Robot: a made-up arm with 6 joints.
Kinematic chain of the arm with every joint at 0, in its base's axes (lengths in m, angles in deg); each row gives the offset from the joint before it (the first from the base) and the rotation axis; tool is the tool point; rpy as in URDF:
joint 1: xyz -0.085 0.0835 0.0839 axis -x
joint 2: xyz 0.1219 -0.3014 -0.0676 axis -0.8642 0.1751 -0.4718
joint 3: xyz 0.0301 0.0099 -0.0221 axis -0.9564 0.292 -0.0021
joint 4: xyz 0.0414 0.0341 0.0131 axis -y
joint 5: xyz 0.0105 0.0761 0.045 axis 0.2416 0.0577 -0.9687
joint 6: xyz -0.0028 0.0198 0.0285 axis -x
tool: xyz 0.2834 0.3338 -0.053 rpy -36 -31.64 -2.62
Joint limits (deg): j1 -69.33..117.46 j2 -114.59..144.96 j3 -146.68..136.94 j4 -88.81..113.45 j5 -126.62..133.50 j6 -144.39..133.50
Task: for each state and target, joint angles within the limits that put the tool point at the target. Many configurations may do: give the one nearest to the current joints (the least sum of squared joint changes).
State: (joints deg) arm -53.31 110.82 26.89 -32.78 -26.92 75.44
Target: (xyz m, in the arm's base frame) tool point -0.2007 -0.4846 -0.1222
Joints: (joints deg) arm -37.97 123.30 38.84 -27.23 -16.32 93.19
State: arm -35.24 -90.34 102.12 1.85 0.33 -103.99
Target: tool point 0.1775 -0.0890 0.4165
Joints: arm -32.68 -91.54 94.59 -7.01 5.92 -108.74
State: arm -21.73 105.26 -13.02 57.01 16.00 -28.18
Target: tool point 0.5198 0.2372 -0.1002
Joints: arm -53.27 97.28 -16.11 45.91 10.65 -27.19
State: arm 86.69 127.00 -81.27 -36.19 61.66 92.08
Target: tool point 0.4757 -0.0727 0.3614
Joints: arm 83.89 101.30 -114.39 -25.57 34.86 57.41
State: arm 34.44 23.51 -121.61 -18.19 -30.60 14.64
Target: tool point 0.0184 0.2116 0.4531
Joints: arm 31.50 31.51 -114.43 -21.42 -37.86 21.37
